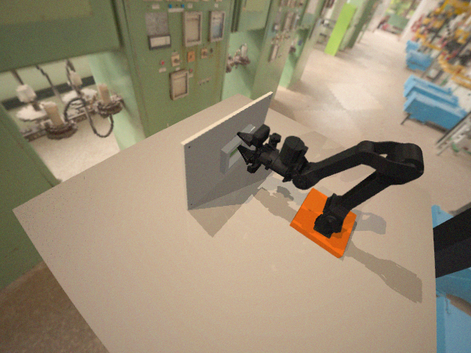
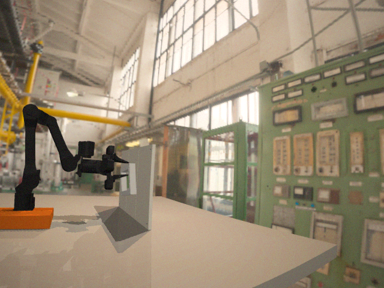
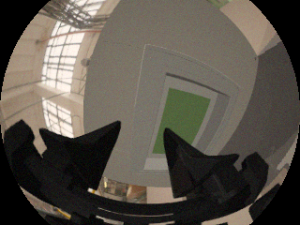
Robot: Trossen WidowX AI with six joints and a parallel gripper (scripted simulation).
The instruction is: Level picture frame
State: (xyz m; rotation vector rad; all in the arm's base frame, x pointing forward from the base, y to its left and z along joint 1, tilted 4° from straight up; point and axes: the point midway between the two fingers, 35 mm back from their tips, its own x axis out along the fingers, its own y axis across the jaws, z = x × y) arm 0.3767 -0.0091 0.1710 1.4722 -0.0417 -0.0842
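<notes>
Right now my gripper tip is 1 cm to the left of the picture frame and 5 cm above it. Round my gripper tip: grey wall board: 1 cm ahead, 1 cm to the right, 6 cm below.
</notes>
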